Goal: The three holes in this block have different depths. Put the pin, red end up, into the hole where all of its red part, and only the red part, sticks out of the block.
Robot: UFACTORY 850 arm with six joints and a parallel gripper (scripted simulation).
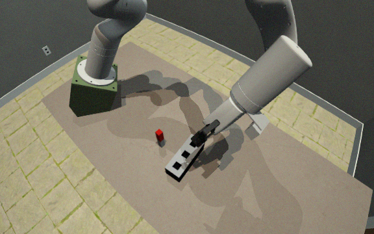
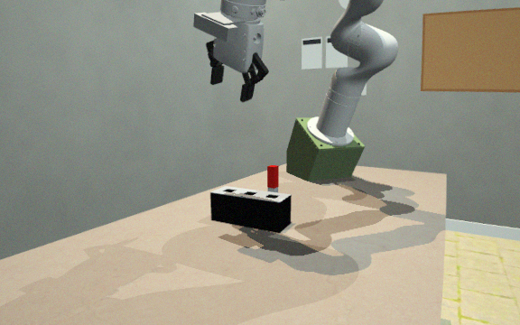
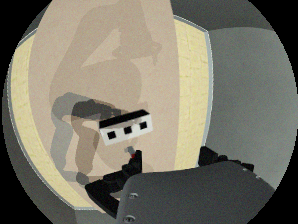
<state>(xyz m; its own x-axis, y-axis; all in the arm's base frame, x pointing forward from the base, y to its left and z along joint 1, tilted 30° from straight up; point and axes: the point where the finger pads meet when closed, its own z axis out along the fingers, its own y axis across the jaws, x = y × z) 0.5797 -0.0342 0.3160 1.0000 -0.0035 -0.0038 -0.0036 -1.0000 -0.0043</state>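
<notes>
Now: the pin 240 mm below my hand, 200 mm behind it and 40 mm to the right of it. The rest, counted from my hand: black block: 290 mm below, 70 mm behind, 10 mm to the right.
</notes>
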